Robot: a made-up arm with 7 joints.
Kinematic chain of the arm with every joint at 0, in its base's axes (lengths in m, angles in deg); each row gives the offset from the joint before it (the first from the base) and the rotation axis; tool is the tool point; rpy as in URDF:
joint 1: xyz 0 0 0.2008 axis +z
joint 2: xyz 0 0 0 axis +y
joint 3: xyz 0 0 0.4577 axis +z
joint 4: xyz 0.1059 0 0 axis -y
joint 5: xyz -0.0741 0 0.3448 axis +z
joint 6: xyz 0 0 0 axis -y
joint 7: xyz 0.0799 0 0 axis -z
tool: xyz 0 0 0 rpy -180 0 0
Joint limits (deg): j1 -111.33..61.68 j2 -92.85..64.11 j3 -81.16..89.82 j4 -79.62..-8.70 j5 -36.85..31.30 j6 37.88..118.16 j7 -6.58..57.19
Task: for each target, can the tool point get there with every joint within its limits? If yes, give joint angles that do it. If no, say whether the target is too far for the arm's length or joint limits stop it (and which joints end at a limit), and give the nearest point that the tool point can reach.
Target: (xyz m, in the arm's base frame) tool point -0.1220 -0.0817 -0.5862
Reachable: no: joint limits stop it (at a limit: joint 1, joint 2, joint 4, joint 6) | nearest point -0.3043 -0.6312 -0.0030 | short by 0.822 m
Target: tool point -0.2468 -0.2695 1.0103
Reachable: yes | joints 24.75 -33.82 -37.24 -21.56 -15.52 64.08 4.86
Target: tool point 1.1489 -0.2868 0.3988
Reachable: no: too far | nearest point 0.8606 -0.2148 0.3606 | short by 0.300 m
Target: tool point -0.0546 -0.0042 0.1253
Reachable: no: joint limits stop it (at a limit: joint 2, joint 3, joint 4, joint 6) | nearest point -0.7272 -0.0559 0.1657 | short by 0.676 m
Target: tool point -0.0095 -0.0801 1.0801
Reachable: yes | joints -61.86 -7.29 -11.58 -15.17 -12.96 57.31 25.15
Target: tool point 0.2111 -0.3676 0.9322
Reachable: yes | joints -69.81 0.26 10.85 -54.21 -13.12 63.63 43.17
